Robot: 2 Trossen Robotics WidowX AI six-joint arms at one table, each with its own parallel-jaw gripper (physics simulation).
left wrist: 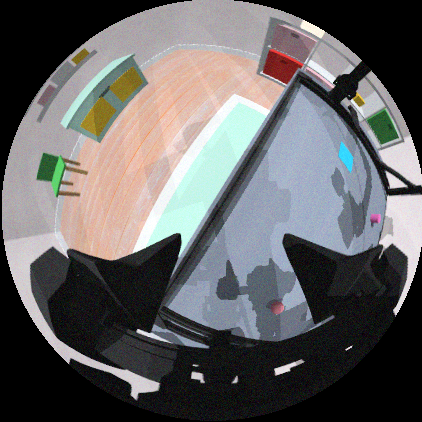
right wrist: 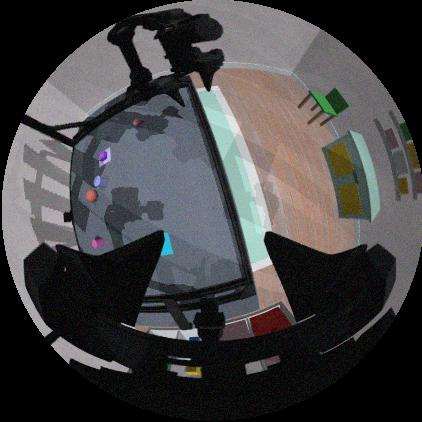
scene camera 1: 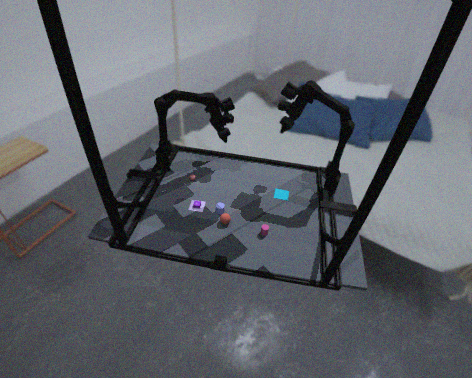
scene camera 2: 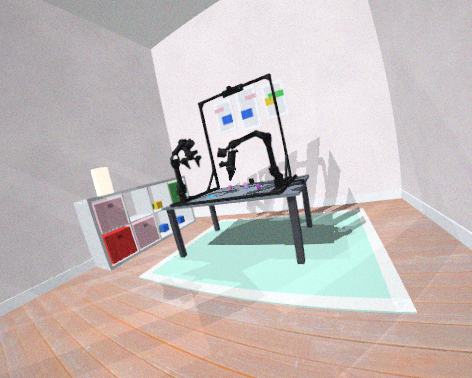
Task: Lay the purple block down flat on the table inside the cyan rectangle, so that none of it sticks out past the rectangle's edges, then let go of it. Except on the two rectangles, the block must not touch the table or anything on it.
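Seen in the pictures: left gripper, between the fingertips: [left wrist: 233, 238] [right wrist: 196, 97] [scene camera 1: 223, 138] [scene camera 2: 229, 180]; right gripper, between the fingertips: [right wrist: 214, 236] [scene camera 1: 283, 128] [scene camera 2: 195, 168]; left arm's base, origin of its link: [left wrist: 219, 340] [right wrist: 146, 92] [scene camera 1: 163, 166] [scene camera 2: 280, 185]; right arm's base, origin of its link: [left wrist: 333, 97] [right wrist: 209, 304] [scene camera 1: 330, 187] [scene camera 2: 183, 200].
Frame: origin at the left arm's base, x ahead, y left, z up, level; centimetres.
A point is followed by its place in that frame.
Observation:
The purple block [scene camera 1: 197, 204] {x 10.5, y -34.4, z 0.0 cm} [right wrist: 103, 156] {x 12.2, y -33.2, z -0.2 cm} sits on the pale lilac rectangle [scene camera 1: 192, 207] {x 8.4, y -34.5, z -1.4 cm} [right wrist: 108, 154] {x 11.4, y -32.0, z -1.5 cm}, at the left of the table in scene camera 1; it does not show in the left wrist view. The cyan rectangle [scene camera 1: 281, 194] {x 54.6, y -39.0, z -1.8 cm} [left wrist: 346, 156] {x 54.5, y -39.2, z -1.8 cm} [right wrist: 168, 245] {x 57.0, y -37.0, z -1.8 cm} lies at the right of the table in scene camera 1, with nothing on it; a right finger covers part of it in the right wrist view. My left gripper [scene camera 1: 226, 131] {x 35.4, y 0.0, z 12.0 cm} [left wrist: 233, 238] {x 35.4, y 0.0, z 12.0 cm} is open and empty, high above the back of the table. My right gripper [scene camera 1: 283, 118] [right wrist: 214, 236] {x 60.4, y -20.7, z 26.2 cm} is open and empty, also high above the table's back.
A lavender cylinder [scene camera 1: 220, 207] {x 19.8, y -41.6, z 2.2 cm} [right wrist: 100, 181] {x 21.9, y -39.4, z 1.6 cm} stands close beside the lilac rectangle, with an orange ball [scene camera 1: 225, 218] {x 19.7, y -49.0, z 2.4 cm} [right wrist: 91, 195] {x 21.9, y -46.4, z 1.9 cm} near it. A magenta cylinder [scene camera 1: 265, 230] {x 34.4, y -60.7, z 1.8 cm} [left wrist: 375, 218] {x 35.0, y -57.5, z 1.0 cm} stands nearer the front. A small red ball [scene camera 1: 192, 177] {x 13.1, y -15.1, z 0.8 cm} [left wrist: 276, 307] {x 14.5, y -13.1, z 0.8 cm} lies at the back left. Black frame posts [scene camera 1: 80, 120] {x -25.8, y -48.1, z 59.2 cm} rise around the table.

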